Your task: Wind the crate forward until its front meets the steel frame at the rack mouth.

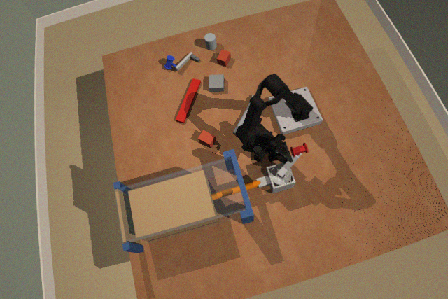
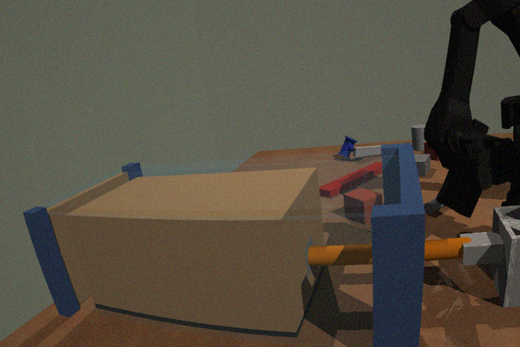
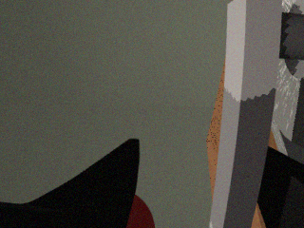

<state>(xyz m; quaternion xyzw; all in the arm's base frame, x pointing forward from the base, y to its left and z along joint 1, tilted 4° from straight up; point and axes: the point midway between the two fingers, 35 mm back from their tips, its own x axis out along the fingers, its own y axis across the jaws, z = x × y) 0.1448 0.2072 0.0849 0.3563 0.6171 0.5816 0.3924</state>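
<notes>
The winch handle is 1 cm behind my gripper tip, 1 cm to the right of it and 1 cm below it. The rest, counted from my gripper tip: red knob (4 cm behind, 3 cm to the right, 2 cm above); then grey winch (3 cm ahead, 1 cm to the left, 10 cm below); then blue frame (21 cm ahead, 2 cm to the left, 2 cm below).
</notes>
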